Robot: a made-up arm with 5 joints. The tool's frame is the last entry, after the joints. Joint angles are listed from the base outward. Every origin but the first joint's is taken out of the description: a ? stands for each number. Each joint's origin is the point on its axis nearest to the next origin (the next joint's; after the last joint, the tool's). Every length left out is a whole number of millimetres.
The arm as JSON. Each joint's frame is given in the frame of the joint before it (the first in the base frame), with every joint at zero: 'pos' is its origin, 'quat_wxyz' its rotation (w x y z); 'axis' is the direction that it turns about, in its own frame. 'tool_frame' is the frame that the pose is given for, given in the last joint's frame.
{
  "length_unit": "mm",
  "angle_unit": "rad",
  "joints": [
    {
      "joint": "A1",
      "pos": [
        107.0,
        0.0,
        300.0
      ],
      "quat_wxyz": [
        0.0,
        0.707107,
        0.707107,
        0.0
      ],
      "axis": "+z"
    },
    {
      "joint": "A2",
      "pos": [
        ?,
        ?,
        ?
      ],
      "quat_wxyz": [
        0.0,
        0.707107,
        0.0,
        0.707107
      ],
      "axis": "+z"
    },
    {
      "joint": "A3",
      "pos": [
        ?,
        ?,
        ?
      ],
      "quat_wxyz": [
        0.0,
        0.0,
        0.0,
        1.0
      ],
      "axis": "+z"
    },
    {
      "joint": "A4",
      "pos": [
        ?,
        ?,
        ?
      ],
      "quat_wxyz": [
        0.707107,
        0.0,
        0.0,
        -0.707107
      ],
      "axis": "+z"
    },
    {
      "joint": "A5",
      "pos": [
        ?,
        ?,
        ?
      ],
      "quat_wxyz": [
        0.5,
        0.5,
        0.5,
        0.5
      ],
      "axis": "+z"
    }
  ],
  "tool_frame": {
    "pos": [
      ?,
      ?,
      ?
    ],
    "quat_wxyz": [
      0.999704,
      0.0,
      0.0,
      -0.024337
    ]
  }
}
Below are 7 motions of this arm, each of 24 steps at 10 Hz.
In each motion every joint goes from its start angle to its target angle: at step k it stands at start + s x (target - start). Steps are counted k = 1, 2, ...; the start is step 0. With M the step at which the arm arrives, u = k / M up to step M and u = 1 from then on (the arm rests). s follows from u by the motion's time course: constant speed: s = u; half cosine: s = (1 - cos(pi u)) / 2; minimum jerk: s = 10 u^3 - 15 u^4 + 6 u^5.
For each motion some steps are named. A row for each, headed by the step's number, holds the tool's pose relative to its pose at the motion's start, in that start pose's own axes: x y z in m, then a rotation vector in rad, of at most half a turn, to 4 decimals.
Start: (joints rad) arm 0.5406 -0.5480 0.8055 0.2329 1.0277
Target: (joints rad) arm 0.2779 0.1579 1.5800 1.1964 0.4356
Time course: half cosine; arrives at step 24
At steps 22, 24:
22: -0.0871 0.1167 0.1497 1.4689 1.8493 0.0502
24: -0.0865 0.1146 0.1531 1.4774 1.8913 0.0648

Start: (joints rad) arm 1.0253 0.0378 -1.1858 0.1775 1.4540
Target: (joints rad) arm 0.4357 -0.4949 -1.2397 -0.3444 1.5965
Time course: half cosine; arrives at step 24
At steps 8, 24:
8: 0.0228 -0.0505 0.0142 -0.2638 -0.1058 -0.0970
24: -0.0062 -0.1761 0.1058 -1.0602 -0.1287 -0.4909

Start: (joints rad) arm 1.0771 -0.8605 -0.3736 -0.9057 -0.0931
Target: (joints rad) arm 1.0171 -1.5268 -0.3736 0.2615 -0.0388
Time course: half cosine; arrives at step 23
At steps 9, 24:
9: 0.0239 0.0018 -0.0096 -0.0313 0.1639 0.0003
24: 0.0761 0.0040 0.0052 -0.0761 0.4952 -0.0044

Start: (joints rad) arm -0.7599 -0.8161 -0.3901 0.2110 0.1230
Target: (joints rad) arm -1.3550 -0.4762 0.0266 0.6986 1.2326
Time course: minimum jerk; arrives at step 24
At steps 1, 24:
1: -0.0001 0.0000 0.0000 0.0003 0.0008 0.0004
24: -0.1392 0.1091 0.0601 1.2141 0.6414 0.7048

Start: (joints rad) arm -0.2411 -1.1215 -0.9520 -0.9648 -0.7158
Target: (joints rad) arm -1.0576 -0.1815 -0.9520 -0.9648 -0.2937
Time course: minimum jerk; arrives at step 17
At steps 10, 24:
10: -0.0606 -0.1009 0.1277 -0.7611 0.1978 0.0437
24: -0.1094 -0.0805 0.1924 -1.0597 0.3762 -0.0826

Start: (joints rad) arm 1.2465 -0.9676 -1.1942 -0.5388 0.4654
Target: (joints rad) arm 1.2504 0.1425 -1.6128 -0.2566 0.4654
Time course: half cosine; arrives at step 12
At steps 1, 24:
1: -0.0040 0.0018 0.0014 0.0068 0.0151 0.0000
24: -0.1676 0.0739 0.1812 0.3963 0.8894 0.0032

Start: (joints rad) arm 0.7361 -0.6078 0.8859 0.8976 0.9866
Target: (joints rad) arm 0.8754 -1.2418 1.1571 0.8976 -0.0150
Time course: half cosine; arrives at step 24
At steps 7, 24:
7: -0.0042 0.0004 0.0054 -0.0606 -0.0390 -0.2206
24: -0.0208 0.0052 0.0182 -0.2343 -0.3116 -1.1070

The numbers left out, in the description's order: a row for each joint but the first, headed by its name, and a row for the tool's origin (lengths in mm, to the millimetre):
A2: 9.0 30.0 0.0
A3: -104.0 -26.0 0.0
A4: 4.0 96.0 0.0
A5: -91.0 0.0 0.0
tool: 0.0 0.0 0.0

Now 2 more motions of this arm.
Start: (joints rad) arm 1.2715 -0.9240 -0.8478 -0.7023 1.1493
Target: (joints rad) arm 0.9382 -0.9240 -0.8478 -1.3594 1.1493
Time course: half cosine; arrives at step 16
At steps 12, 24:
12: -0.0171 -0.0606 0.0167 -0.6175 -0.0144 -0.1088
24: -0.0209 -0.0692 0.0232 -0.7253 -0.0096 -0.1128

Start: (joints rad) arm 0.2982 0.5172 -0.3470 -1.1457 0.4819
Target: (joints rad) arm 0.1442 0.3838 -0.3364 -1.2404 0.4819
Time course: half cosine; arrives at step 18
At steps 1, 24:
1: 0.0004 0.0001 -0.0001 -0.0001 -0.0018 -0.0010
24: 0.0534 0.0128 -0.0072 -0.0256 -0.2273 -0.1364

